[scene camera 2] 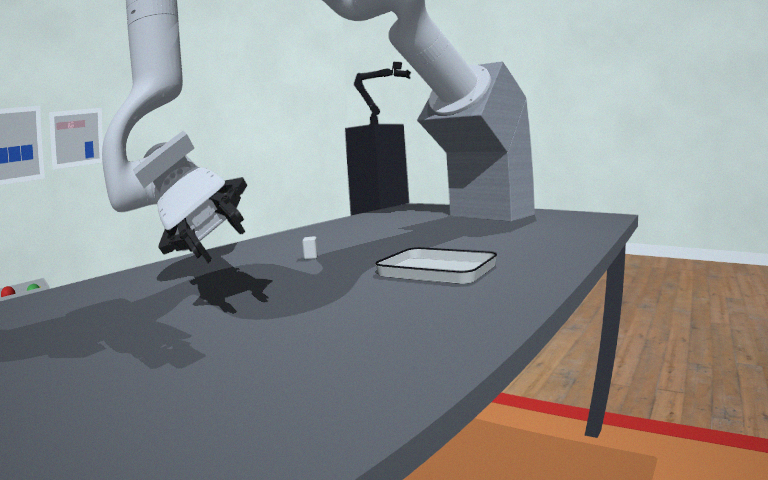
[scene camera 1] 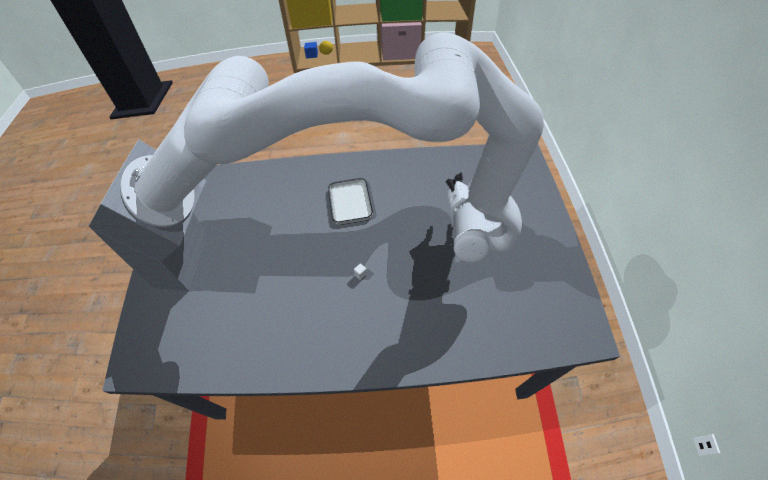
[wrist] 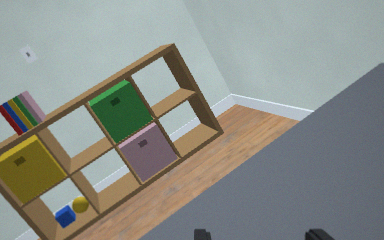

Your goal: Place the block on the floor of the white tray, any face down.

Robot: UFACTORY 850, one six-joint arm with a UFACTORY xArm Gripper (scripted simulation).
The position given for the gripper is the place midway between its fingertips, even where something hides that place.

Note:
In view: the gripper (scene camera 2: 220, 238) and a white tray (scene camera 2: 428, 264).
The white tray also shows in scene camera 1 (scene camera 1: 349, 199). The wrist view misses the white tray: it is out of frame.

